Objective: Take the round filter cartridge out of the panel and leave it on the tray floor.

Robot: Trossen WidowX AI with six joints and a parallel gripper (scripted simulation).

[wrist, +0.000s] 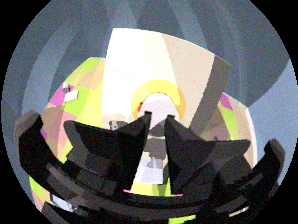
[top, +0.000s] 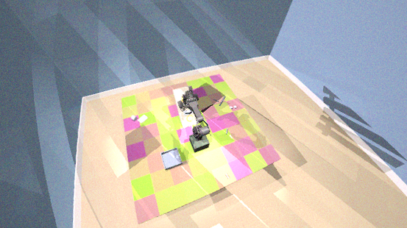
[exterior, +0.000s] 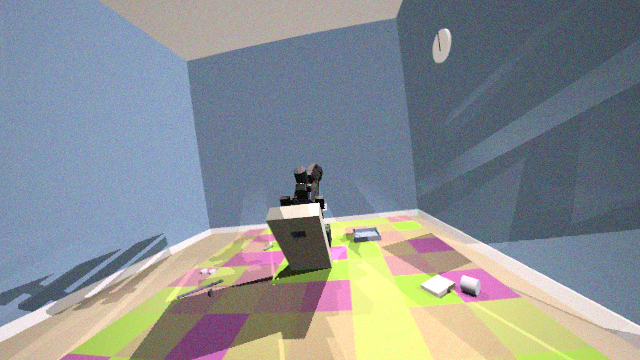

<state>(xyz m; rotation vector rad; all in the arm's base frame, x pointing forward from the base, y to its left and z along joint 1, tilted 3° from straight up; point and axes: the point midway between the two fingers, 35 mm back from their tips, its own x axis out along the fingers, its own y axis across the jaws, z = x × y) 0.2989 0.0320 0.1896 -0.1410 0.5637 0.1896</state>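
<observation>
The service panel is 10 cm below my gripper tip and 1 cm behind it. Round my gripper tip: round cartridge 1 cm below, 1 cm ahead; then beige block 46 cm to the left, 24 cm below, 5 cm ahead; then grey tray 44 cm behind, 24 cm below, 23 cm to the left.
</observation>
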